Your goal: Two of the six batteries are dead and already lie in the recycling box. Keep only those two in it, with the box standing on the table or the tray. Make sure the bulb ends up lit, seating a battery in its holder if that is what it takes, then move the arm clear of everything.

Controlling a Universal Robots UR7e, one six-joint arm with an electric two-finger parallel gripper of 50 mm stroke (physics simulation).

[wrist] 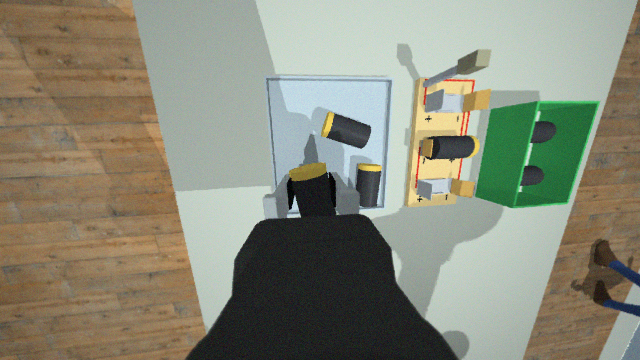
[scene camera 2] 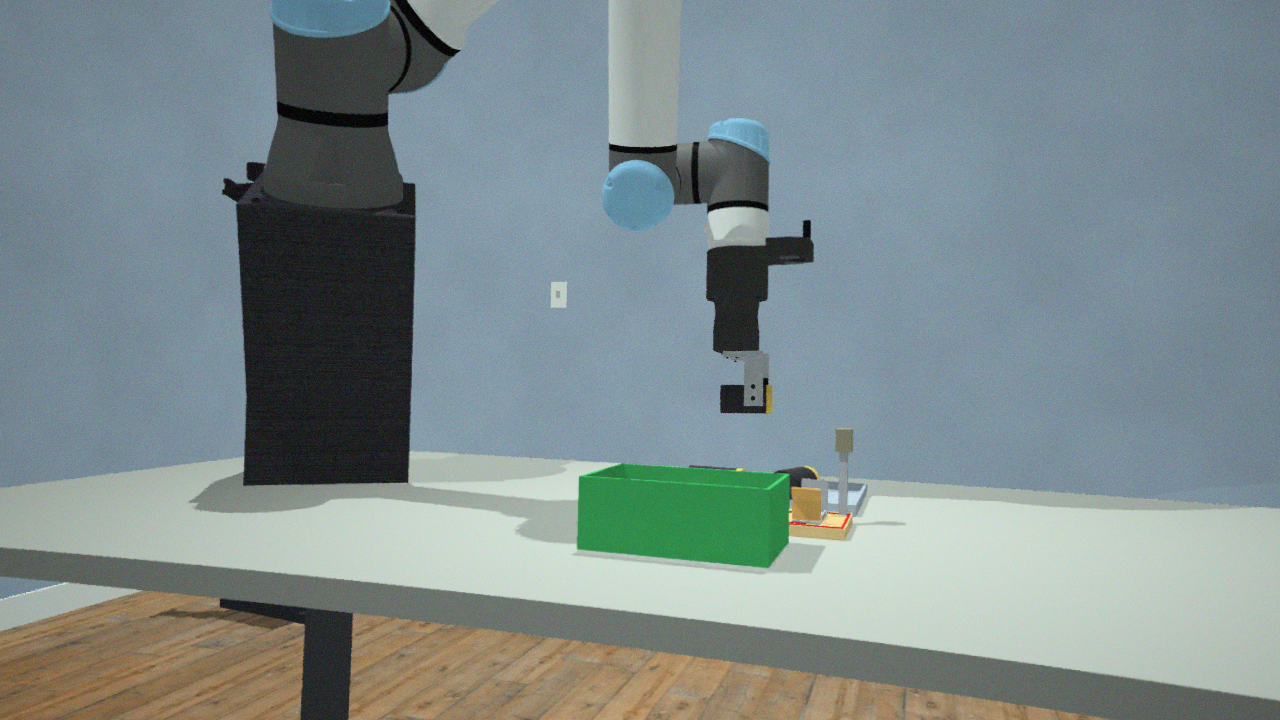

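Where they show: gripper, fingertip midpoint: [wrist: 311, 183] [scene camera 2: 756, 406]; arm's base, origin of the base link: [scene camera 2: 335, 192].
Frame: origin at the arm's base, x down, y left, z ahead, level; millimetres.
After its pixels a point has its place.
My gripper [scene camera 2: 754, 396] {y 252, x 241, z 438 mm} [wrist: 311, 183] {y 252, x 241, z 438 mm} is shut on a black battery with a yellow end [scene camera 2: 732, 399] {y 226, x 232, z 417 mm} [wrist: 314, 198] {y 250, x 215, z 431 mm}, held level high above the table. Two batteries [wrist: 346, 131] {y 209, x 306, z 498 mm} [wrist: 368, 186] {y 163, x 307, z 427 mm} lie in the light-blue tray [wrist: 330, 78] {y 236, x 331, z 566 mm} [scene camera 2: 861, 499] {y 228, x 337, z 570 mm}. The wooden holder board [wrist: 416, 112] {y 98, x 334, z 544 mm} [scene camera 2: 823, 531] {y 14, x 336, z 588 mm} has three bays. A battery [wrist: 454, 147] {y 54, x 297, z 499 mm} lies in the middle one; the far bay [wrist: 452, 102] {y 46, x 332, z 567 mm} and near bay [wrist: 437, 186] {y 30, x 331, z 436 mm} are empty. A dull beige block [scene camera 2: 844, 439] {y 88, x 261, z 586 mm} [wrist: 475, 61] {y 103, x 252, z 580 mm}, apparently the unlit bulb, tops a grey post. Two batteries [wrist: 544, 131] {y -98, x 306, z 544 mm} [wrist: 532, 175] {y -109, x 306, z 476 mm} lie in the green box [scene camera 2: 680, 519] {y -143, x 310, z 522 mm} [wrist: 505, 150] {y -44, x 308, z 507 mm}.
The green box stands on the table [scene camera 2: 429, 546] {y -199, x 343, z 329 mm} beside the board, at the table's front side in the scene view. The tray is on the board's other side. The upright post rises at the board's far end in the wrist view. A person's feet [wrist: 603, 252] show beyond the table edge.
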